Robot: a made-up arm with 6 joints.
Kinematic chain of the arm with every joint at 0, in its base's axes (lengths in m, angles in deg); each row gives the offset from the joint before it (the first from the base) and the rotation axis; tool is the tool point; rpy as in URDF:
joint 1: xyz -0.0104 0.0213 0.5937 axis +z
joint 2: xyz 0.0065 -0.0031 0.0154 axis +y
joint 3: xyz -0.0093 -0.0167 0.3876 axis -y
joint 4: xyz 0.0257 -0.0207 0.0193 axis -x
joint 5: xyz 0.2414 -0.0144 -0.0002 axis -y
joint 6: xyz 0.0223 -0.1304 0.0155 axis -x
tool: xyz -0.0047 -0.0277 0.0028 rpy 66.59 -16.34 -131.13
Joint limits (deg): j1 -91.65..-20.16 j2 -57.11..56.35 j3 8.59..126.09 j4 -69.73..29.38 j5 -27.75..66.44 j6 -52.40..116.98
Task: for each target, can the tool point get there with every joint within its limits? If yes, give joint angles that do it. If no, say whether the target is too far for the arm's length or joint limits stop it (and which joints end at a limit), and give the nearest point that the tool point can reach.
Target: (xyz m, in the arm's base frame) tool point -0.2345 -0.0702 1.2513
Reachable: yes | joints -33.72 -24.07 46.50 7.22 1.80 35.66
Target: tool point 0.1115 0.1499 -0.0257
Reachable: no: joint limits stop it (at a limit: joint 1, joint 2, joint 3, joint 4, joint 5) | nearest point 0.3426 -0.2056 0.5272 | short by 0.697 m
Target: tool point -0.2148 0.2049 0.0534
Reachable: no: joint limits stop it (at a limit: joint 2, joint 3, joint 4) | nearest point -0.4464 0.4129 0.6672 | short by 0.688 m
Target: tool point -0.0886 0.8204 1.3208
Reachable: no: too far | nearest point -0.1123 0.5513 1.0818 | short by 0.361 m
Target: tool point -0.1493 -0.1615 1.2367
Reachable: yes | joints -72.38 -5.56 48.10 -19.31 -18.85 86.47
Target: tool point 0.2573 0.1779 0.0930
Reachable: no: joint limits stop it (at a limit: joint 1, joint 2, joint 3, joint 4, joint 5) | nearest point 0.3447 -0.2003 0.5305 | short by 0.585 m
